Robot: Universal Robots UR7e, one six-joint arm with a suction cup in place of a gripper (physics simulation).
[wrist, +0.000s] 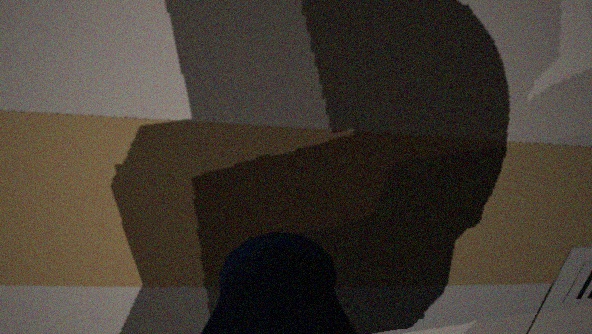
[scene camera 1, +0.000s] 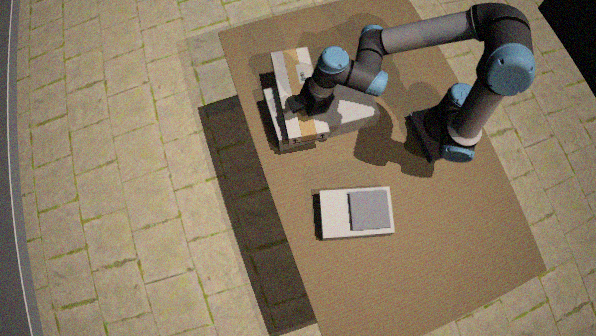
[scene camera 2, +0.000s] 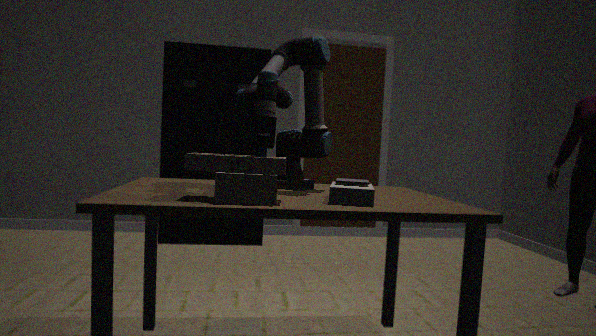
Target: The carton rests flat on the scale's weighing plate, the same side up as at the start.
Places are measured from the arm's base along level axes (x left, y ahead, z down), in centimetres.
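Where they show: hand, tool point: (wrist: 279,253); arm's base, link origin: (scene camera 2: 287,179).
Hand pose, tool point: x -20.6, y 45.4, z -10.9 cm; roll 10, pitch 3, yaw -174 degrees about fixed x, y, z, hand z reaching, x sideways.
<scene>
Things, the pixels of their top centre, and the offset from my tool point. Level surfaces: height alone.
- white carton, top centre: (wrist: 533,222) (scene camera 1: 298,89) (scene camera 2: 238,155) dx -8.0, dy +0.2, dz -1.1 cm
- scale, top centre: (scene camera 1: 358,210) (scene camera 2: 352,181) dx +35.3, dy -0.5, dz +6.7 cm
- pale block, top centre: (scene camera 1: 321,100) (scene camera 2: 247,170) dx -3.4, dy -6.6, dz +4.4 cm
- wooden table, surface height: dz +14.3 cm
The white carton (scene camera 1: 292,65) (scene camera 2: 210,162) (wrist: 75,200) with an orange tape stripe and a barcode label on its top face hangs roughly level at my suction cup (scene camera 1: 315,107) (scene camera 2: 262,150) (wrist: 280,285). The cup meets the top face beside the stripe; its lip is hidden. The carton is above a pale block and overlaps it in scene camera 1; I cannot tell whether they touch. The scale (scene camera 1: 334,215) (scene camera 2: 351,196) stands apart from them, with its grey weighing plate (scene camera 1: 370,210) (scene camera 2: 351,181) bare.
The pale block (scene camera 1: 357,111) (scene camera 2: 245,190) stands on the wooden table (scene camera 1: 450,225) (scene camera 2: 410,200), between the arm's base (scene camera 1: 435,127) and the table's left edge in scene camera 1. A person (scene camera 2: 582,200) stands on the floor at the far right of scene camera 2.
</scene>
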